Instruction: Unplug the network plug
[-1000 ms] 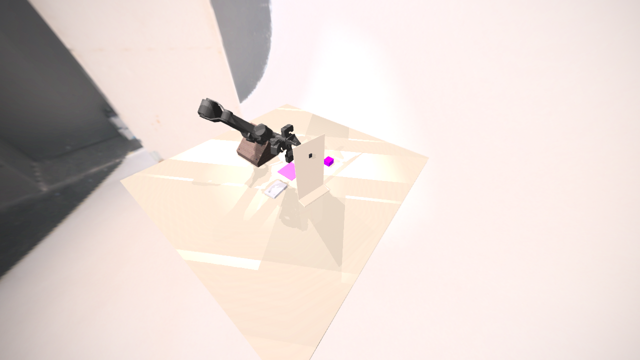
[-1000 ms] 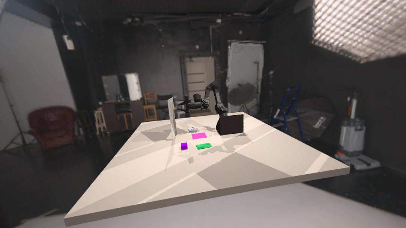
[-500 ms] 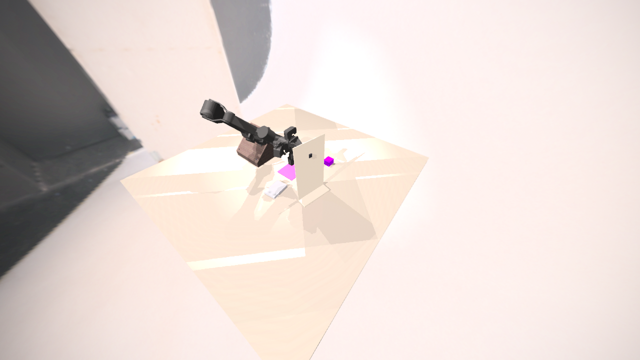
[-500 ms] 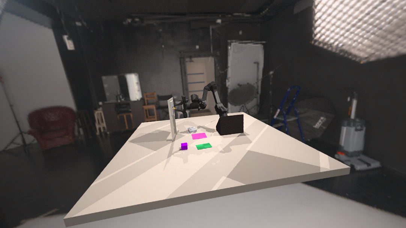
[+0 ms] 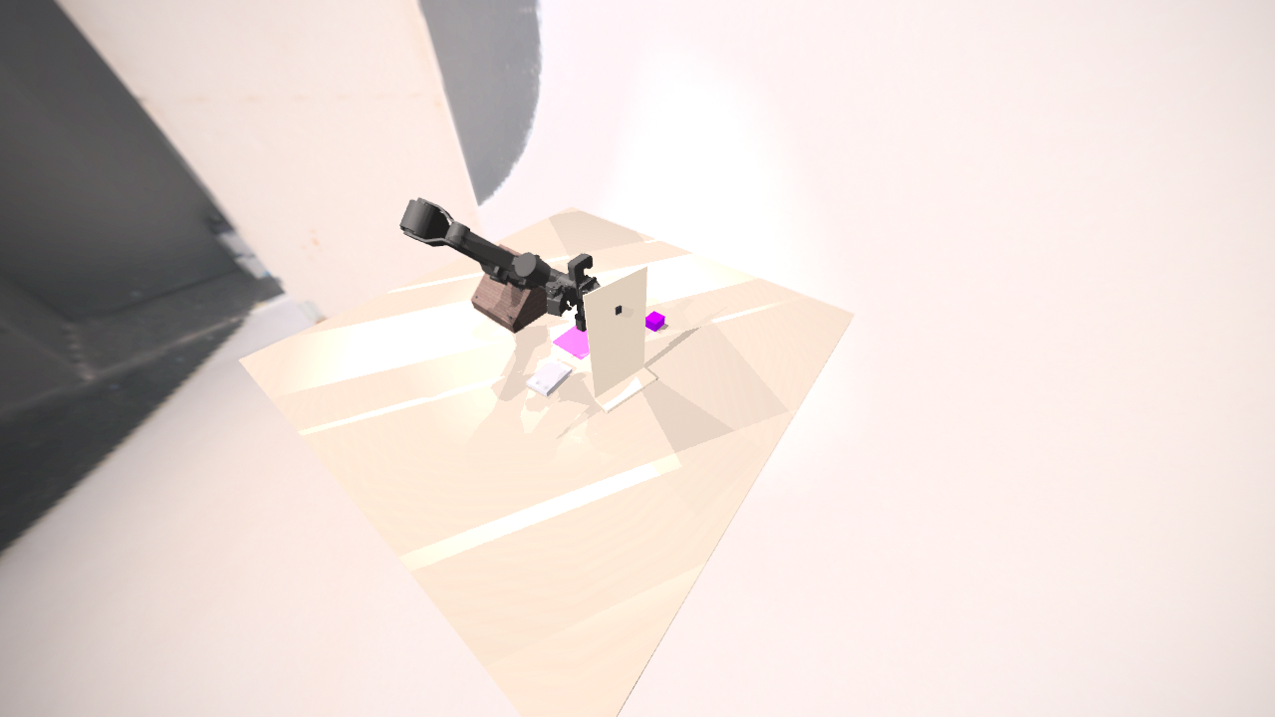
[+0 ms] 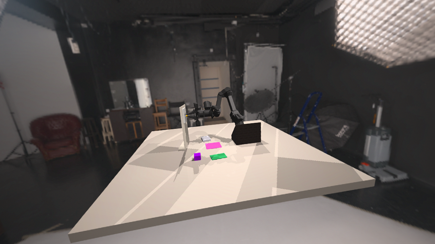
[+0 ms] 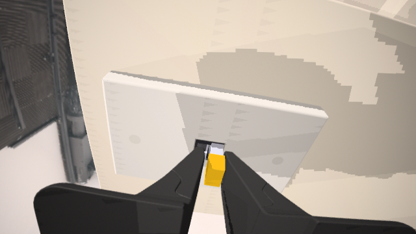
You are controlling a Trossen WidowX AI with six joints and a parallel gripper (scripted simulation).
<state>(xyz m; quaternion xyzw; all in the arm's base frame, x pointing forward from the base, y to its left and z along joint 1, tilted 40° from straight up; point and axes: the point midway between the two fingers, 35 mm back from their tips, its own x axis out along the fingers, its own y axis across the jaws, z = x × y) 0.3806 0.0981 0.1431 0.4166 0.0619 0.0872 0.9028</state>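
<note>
The magenta marked square lies 25 cm below my gripper tip, 20 cm behind it and 4 cm to the left of it. Round my gripper tip: green patch (25 cm below, 24 cm to the left, 23 cm behind); network plug (right at my gripper tip); upright panel (10 cm below, 2 cm ahead).
</note>
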